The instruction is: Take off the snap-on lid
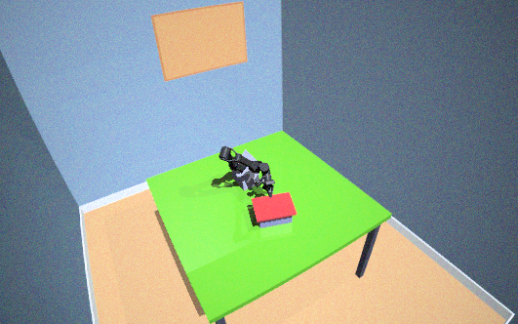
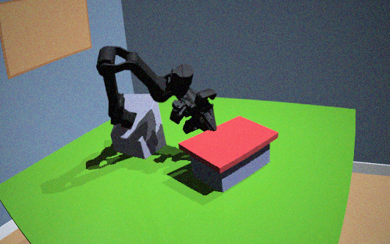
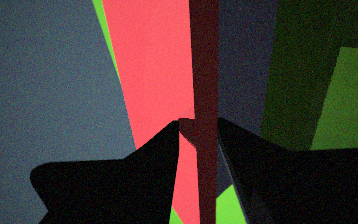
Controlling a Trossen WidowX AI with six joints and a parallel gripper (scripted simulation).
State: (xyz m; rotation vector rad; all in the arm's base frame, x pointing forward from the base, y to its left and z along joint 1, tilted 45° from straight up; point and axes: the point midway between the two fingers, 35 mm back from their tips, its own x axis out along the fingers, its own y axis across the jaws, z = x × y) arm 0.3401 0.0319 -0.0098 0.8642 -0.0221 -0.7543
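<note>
Now: gripper tip 70 mm short of the red lid and 20 mm to the left of it. From my gripper tip the other things lie so: grey-blue storage box: 70 mm ahead, 20 mm to the right, 60 mm below.
</note>
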